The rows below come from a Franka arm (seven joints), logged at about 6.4 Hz.
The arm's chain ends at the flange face. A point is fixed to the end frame.
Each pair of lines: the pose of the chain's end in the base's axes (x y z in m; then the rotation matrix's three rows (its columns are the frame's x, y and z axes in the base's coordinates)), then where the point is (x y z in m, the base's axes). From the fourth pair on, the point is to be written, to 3 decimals.
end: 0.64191 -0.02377 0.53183; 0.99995 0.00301 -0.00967; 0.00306 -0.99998 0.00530; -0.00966 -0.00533 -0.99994
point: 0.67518 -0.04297 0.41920
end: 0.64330 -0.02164 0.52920; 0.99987 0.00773 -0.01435; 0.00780 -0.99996 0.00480; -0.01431 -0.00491 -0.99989
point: 0.67614 -0.04073 0.41642
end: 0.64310 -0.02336 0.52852; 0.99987 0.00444 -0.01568; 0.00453 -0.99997 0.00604; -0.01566 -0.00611 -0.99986
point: 0.67572 -0.04243 0.41568
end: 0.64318 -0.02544 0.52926; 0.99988 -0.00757 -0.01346; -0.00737 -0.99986 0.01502; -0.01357 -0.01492 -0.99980
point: 0.676 -0.044 0.416
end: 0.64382 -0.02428 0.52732; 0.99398 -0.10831 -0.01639; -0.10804 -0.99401 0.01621; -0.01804 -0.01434 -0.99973
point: 0.674 -0.046 0.414
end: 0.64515 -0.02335 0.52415; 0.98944 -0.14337 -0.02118; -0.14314 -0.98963 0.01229; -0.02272 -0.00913 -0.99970
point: 0.674 -0.047 0.411
